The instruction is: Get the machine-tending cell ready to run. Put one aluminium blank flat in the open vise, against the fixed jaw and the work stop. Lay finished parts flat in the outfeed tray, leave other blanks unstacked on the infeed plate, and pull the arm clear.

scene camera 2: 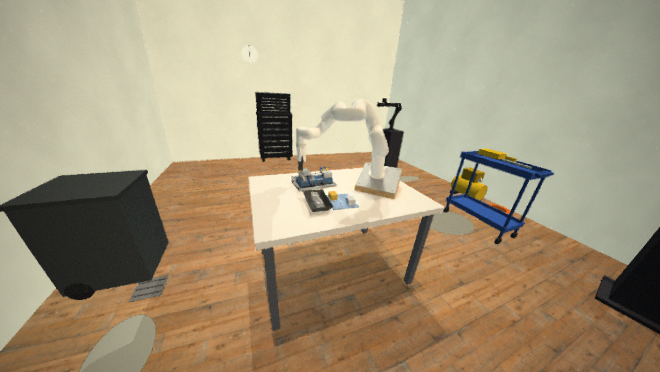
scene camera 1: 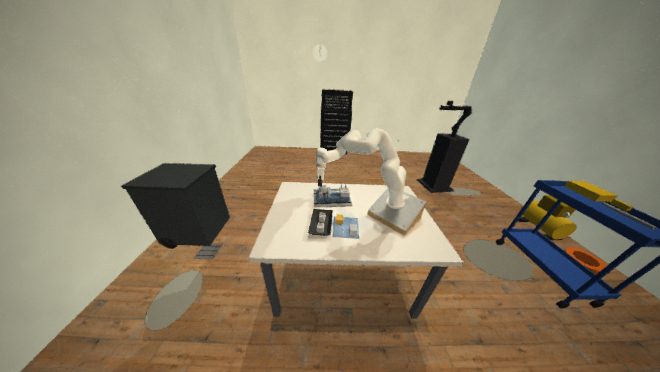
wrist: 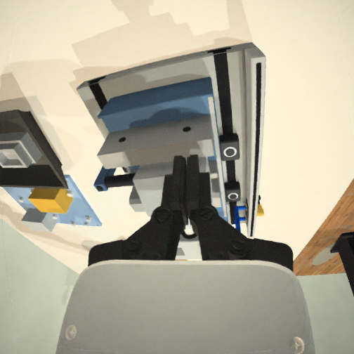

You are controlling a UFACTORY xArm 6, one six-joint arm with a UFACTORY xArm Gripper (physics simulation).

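Seen in the pictures: gripper, between the fingertips: [scene camera 2: 300,170] [scene camera 1: 319,186]; arm's base, origin of its link: [scene camera 2: 376,173] [scene camera 1: 395,202].
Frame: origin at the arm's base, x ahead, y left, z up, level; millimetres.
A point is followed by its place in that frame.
Observation:
The blue and grey vise [scene camera 1: 332,197] @[x 437, y -165, z -43 mm] [scene camera 2: 314,180] @[x 453, y -162, z -46 mm] [wrist: 157,107] stands at the back of the table. In the wrist view a grey blank [wrist: 150,176] lies in it beside the grey jaw with two holes [wrist: 155,141]; any gap is unclear. The black rod of the stop [wrist: 119,180] is at its left. My gripper [scene camera 1: 320,185] @[x 528, y -251, z 14 mm] [scene camera 2: 300,169] @[x 528, y -251, z 14 mm] [wrist: 188,168] is shut and empty, its tips over the blank and near that jaw, hiding part of both. Grey finished parts [scene camera 1: 321,222] [scene camera 2: 316,198] [wrist: 17,151] lie in the black outfeed tray [scene camera 1: 329,220] @[x 494, y 56, z -78 mm] [wrist: 32,178]. Another grey blank [scene camera 1: 353,229] @[x 359, y 179, z -59 mm] [scene camera 2: 351,200] @[x 369, y 187, z -59 mm] [wrist: 39,219] sits on the blue infeed plate [scene camera 1: 342,232] @[x 424, y 161, z -94 mm] [wrist: 80,206].
A yellow block [scene camera 1: 339,219] @[x 429, y 75, z -59 mm] [scene camera 2: 332,195] @[x 441, y 77, z -61 mm] [wrist: 51,199] is also on the infeed plate. Small black blocks [wrist: 230,150] and blue tubing [wrist: 240,214] are at the vise's right in the wrist view. The arm's base plate [scene camera 1: 407,212] @[x -38, y 110, z -12 mm] stands on the right of the white table [scene camera 1: 285,245] @[x 782, y 218, z -103 mm].

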